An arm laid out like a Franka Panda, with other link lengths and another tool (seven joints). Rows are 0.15 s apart.
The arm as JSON. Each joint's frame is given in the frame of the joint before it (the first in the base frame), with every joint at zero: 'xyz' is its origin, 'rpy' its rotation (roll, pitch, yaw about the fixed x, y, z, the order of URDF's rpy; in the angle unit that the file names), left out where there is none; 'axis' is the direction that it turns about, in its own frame. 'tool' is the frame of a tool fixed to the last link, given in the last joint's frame.
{
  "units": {
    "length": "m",
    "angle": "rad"
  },
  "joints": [
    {
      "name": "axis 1",
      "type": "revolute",
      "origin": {
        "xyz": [
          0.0,
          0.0,
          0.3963
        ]
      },
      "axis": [
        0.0,
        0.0,
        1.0
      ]
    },
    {
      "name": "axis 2",
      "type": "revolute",
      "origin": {
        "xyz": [
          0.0,
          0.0,
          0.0
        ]
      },
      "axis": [
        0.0,
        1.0,
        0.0
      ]
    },
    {
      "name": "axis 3",
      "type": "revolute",
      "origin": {
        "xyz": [
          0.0,
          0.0,
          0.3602
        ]
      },
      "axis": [
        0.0,
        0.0,
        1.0
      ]
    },
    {
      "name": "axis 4",
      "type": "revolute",
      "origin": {
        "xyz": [
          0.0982,
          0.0,
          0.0
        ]
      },
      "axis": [
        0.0,
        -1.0,
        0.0
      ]
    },
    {
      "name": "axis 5",
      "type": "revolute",
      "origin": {
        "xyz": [
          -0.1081,
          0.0,
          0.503
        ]
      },
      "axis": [
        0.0,
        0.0,
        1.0
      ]
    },
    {
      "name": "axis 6",
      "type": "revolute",
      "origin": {
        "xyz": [
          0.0,
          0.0,
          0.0
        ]
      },
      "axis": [
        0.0,
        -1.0,
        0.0
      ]
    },
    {
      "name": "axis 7",
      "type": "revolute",
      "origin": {
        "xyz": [
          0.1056,
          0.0,
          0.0
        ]
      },
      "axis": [
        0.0,
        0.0,
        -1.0
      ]
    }
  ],
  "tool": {
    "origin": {
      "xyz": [
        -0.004,
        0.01,
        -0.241
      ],
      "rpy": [
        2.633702,
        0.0,
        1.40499
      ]
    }
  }
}
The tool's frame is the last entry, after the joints.
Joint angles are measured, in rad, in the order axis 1, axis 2, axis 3, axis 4, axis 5, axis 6, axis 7. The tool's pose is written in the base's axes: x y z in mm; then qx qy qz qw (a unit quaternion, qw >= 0). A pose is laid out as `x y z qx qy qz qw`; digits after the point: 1 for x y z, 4 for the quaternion.
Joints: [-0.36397, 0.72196, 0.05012, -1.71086, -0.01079, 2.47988, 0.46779]
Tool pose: 801.6 -248.8 55.5 0.9208 0.2876 0.1026 0.2426
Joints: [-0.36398, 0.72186, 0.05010, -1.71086, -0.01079, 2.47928, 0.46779]
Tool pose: 801.5 -248.8 55.5 0.9208 0.2877 0.1024 0.2425
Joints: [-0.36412, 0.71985, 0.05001, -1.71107, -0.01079, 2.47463, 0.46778]
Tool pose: 801.0 -248.8 56.5 0.9211 0.2880 0.1012 0.2418
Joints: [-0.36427, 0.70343, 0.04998, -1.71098, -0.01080, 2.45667, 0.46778]
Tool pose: 802.1 -249.5 68.2 0.9211 0.2883 0.1005 0.2416
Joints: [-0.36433, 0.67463, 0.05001, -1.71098, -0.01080, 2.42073, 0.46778]
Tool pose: 802.6 -250.1 88.2 0.9214 0.2895 0.0974 0.2401
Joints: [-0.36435, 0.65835, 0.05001, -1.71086, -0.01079, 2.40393, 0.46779]
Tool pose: 803.5 -250.6 100.0 0.9213 0.2898 0.0971 0.2403
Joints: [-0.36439, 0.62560, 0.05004, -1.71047, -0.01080, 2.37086, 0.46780]
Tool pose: 804.9 -251.5 124.0 0.9211 0.2902 0.0967 0.2409
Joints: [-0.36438, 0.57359, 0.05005, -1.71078, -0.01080, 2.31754, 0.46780]
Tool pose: 805.1 -252.0 161.5 0.9208 0.2911 0.0955 0.2413
